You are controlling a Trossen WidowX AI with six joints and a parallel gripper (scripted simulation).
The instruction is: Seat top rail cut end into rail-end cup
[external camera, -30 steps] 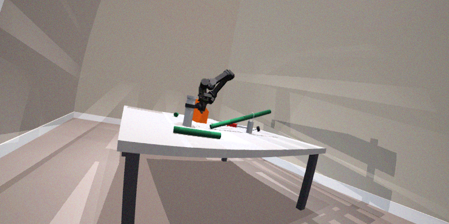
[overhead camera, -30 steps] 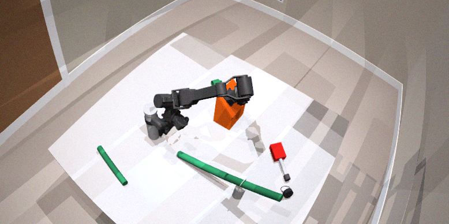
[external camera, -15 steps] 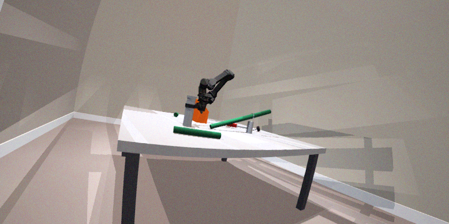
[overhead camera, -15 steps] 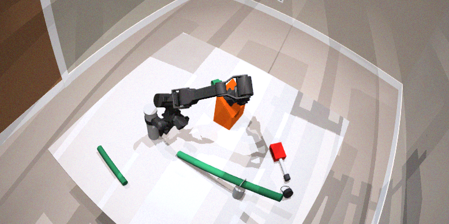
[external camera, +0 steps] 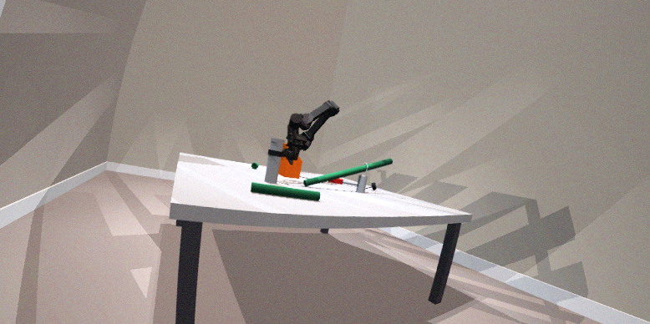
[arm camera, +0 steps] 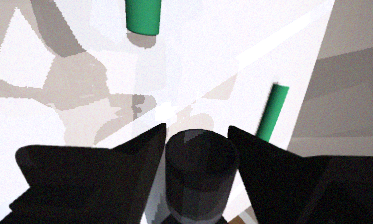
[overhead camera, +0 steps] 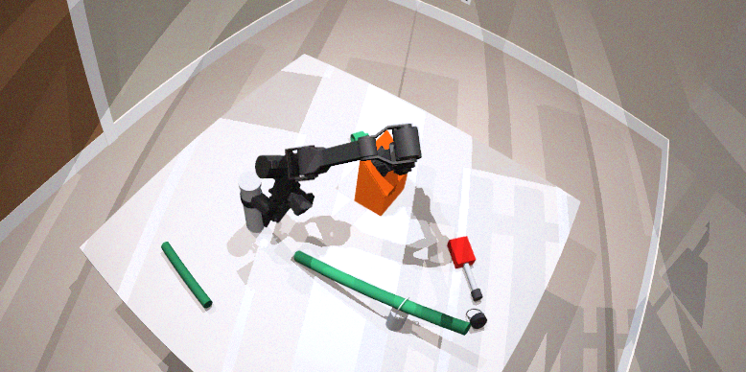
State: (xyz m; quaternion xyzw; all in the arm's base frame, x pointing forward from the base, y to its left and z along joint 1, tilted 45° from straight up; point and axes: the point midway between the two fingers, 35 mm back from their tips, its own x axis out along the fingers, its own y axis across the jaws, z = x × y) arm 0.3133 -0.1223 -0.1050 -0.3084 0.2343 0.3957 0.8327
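The dark rail-end cup is 20 mm behind my gripper tip, 20 mm to the right of it and 30 mm above it. Round my gripper tip: small green cap (510 mm behind, 20 mm to the left, 90 mm below); short green rod (260 mm ahead, 160 mm to the right, 90 mm below); small grey line post (50 mm ahead, 420 mm to the left).
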